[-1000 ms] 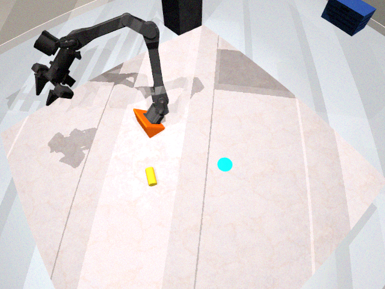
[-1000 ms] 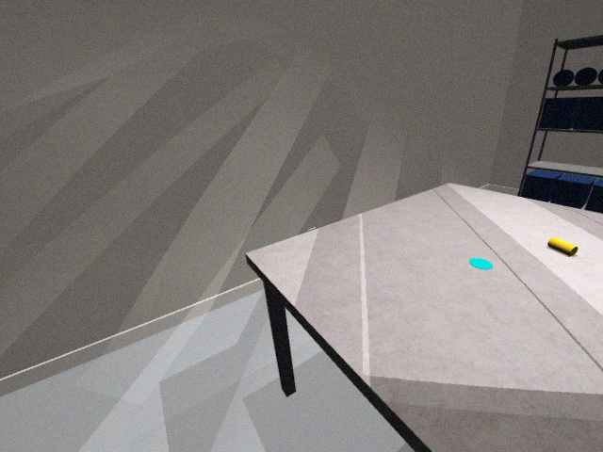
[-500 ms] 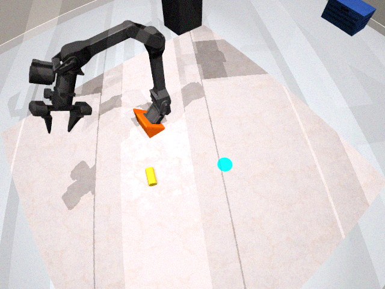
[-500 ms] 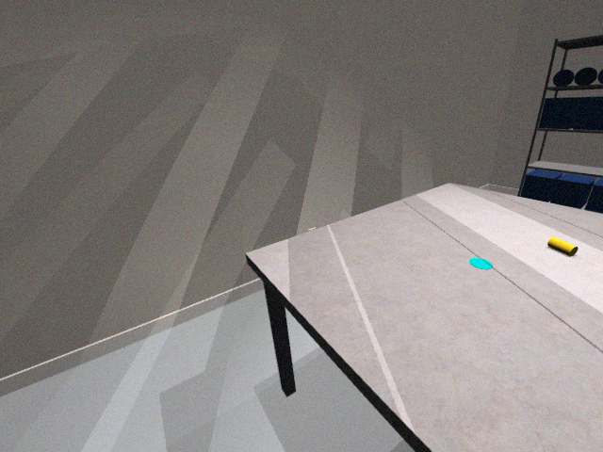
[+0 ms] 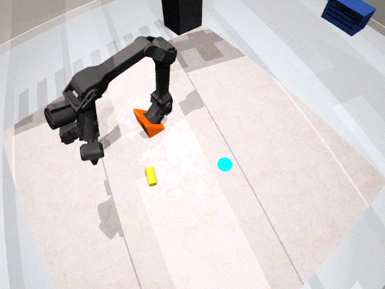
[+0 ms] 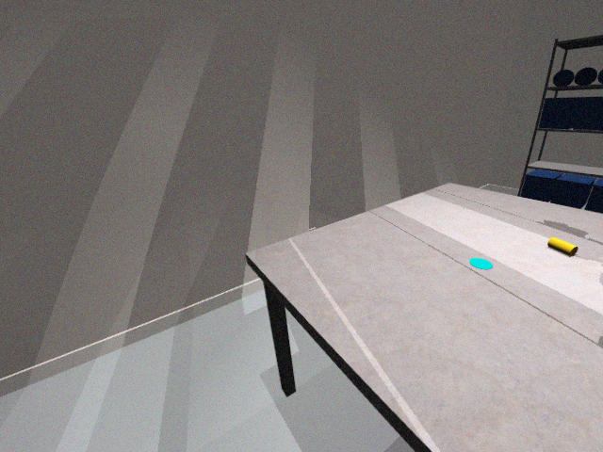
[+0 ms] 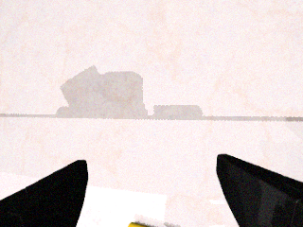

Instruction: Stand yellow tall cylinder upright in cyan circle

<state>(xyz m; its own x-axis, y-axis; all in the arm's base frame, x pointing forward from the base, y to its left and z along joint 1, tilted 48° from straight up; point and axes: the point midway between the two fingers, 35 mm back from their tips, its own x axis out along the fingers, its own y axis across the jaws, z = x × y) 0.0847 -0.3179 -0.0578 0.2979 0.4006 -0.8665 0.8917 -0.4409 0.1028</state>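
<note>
Right now my gripper tip is 18 cm above the yellow tall cylinder, 12 cm to the right of it and 9 cm short of it. Also, from my gripper tip: cyan circle 38 cm to the left, 23 cm ahead, 20 cm below.
</note>
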